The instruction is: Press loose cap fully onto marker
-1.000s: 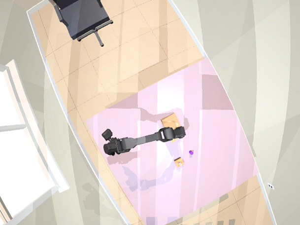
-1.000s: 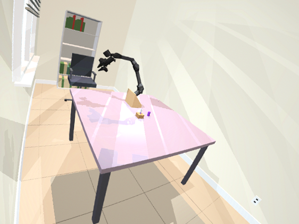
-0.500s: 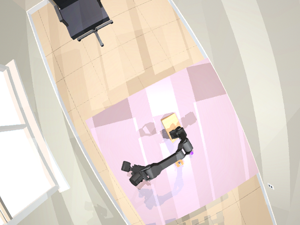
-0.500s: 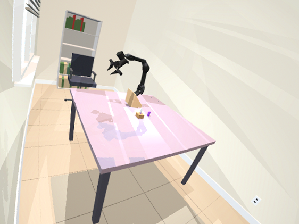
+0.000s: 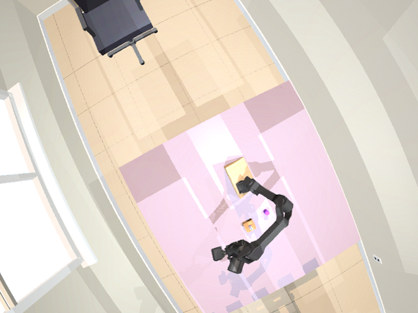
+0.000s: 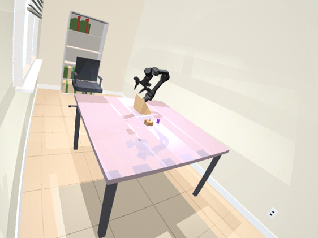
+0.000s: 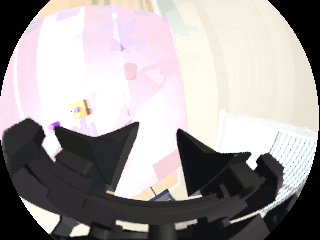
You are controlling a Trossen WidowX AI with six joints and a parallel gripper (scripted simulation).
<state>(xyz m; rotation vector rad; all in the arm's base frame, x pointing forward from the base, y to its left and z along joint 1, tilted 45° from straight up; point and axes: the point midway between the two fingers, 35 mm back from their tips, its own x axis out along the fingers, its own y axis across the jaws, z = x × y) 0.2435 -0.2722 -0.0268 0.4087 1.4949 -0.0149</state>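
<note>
The purple marker cap lies 10 mm ahead of my gripper tip, 330 mm to the left of it and 280 mm below it. Round my gripper tip: holder block 40 mm ahead, 200 mm to the left, 280 mm below.
</note>
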